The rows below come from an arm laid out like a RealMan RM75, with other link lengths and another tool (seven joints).
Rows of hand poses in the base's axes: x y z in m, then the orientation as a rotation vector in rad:
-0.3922, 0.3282, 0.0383, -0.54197, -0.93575, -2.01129
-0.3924, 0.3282, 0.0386, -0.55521, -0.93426, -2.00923
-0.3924, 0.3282, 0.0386, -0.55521, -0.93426, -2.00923
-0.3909, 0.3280, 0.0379, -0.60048, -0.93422, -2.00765
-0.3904, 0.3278, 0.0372, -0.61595, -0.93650, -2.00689
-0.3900, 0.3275, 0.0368, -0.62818, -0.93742, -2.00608
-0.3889, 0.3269, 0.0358, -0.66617, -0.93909, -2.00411
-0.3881, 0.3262, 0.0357, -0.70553, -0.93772, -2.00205
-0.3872, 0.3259, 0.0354, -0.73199, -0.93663, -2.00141
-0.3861, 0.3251, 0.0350, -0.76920, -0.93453, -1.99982
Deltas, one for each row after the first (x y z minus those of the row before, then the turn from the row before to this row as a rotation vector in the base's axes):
-0.0002, 0.0000, 0.0003, -0.00417, 0.00908, -0.00395
0.0000, 0.0000, 0.0000, 0.00000, 0.00000, 0.00000
0.0015, -0.0002, -0.0007, -0.01703, 0.02633, -0.01877
0.0005, -0.0002, -0.0007, -0.00749, 0.00800, -0.00645
0.0004, -0.0003, -0.0004, -0.00533, 0.00677, -0.00492
0.0011, -0.0006, -0.0010, -0.01568, 0.02114, -0.01590
0.0008, -0.0007, -0.0001, -0.01412, 0.02297, -0.01670
0.0009, -0.0003, -0.0003, -0.00934, 0.01501, -0.01202
0.0011, -0.0008, -0.0004, -0.01287, 0.02144, -0.01659

